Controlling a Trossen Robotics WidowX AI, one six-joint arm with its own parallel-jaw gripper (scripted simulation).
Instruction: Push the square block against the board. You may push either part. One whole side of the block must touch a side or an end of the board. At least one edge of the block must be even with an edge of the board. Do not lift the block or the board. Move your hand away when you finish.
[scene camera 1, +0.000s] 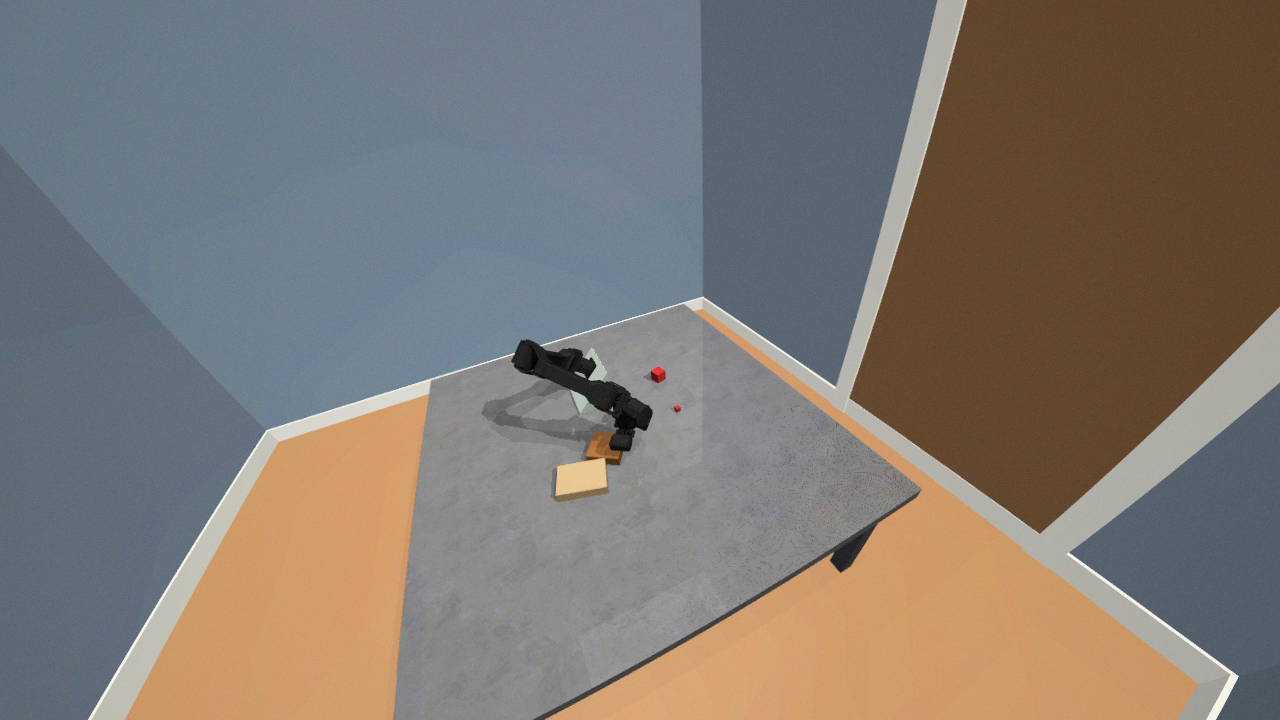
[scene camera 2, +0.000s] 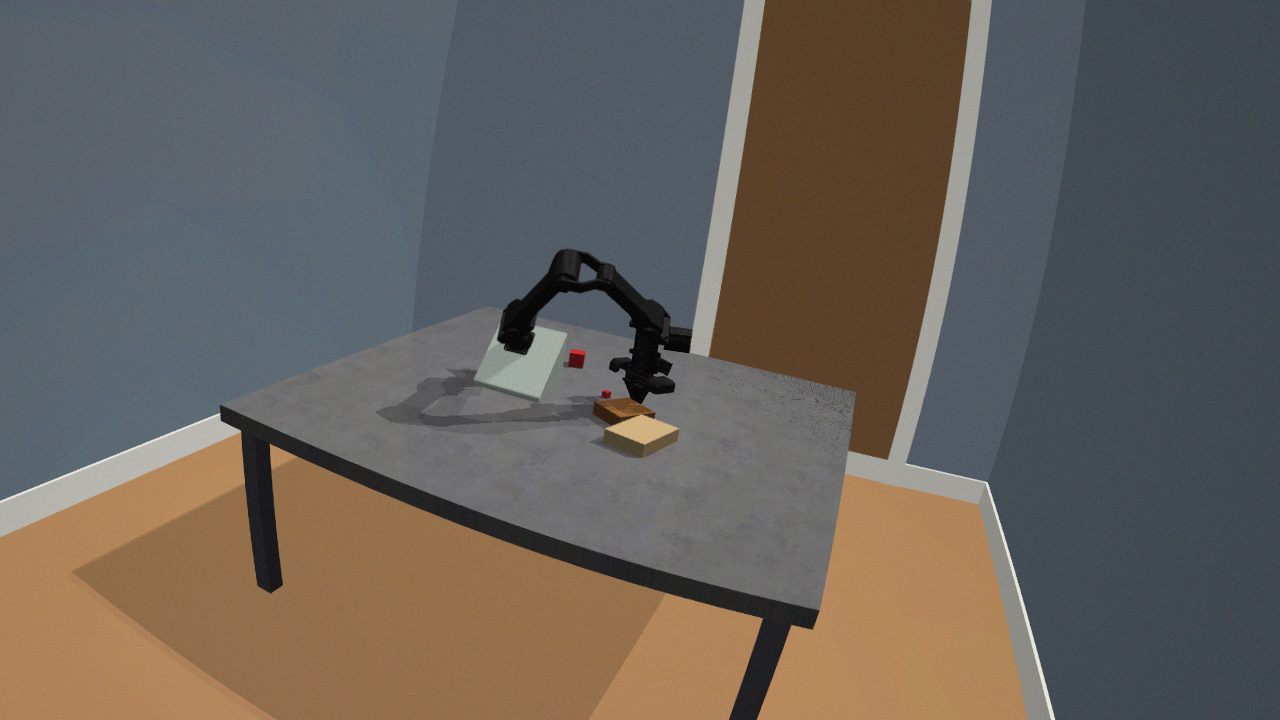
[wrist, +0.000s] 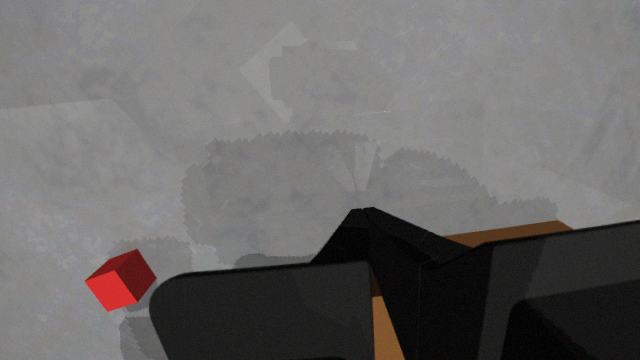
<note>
My gripper (scene camera 2: 636, 408) is shut and holds nothing. Also in view: a square block (scene camera 2: 615, 411) and a tan board (scene camera 2: 641, 436).
The square block is seen too in scene camera 1 (scene camera 1: 599, 447). The tan board also shows in scene camera 1 (scene camera 1: 588, 478). My gripper is seen too in scene camera 1 (scene camera 1: 629, 442) and in the wrist view (wrist: 362, 220). The wrist view does not show the tan board: it is out of frame.
</note>
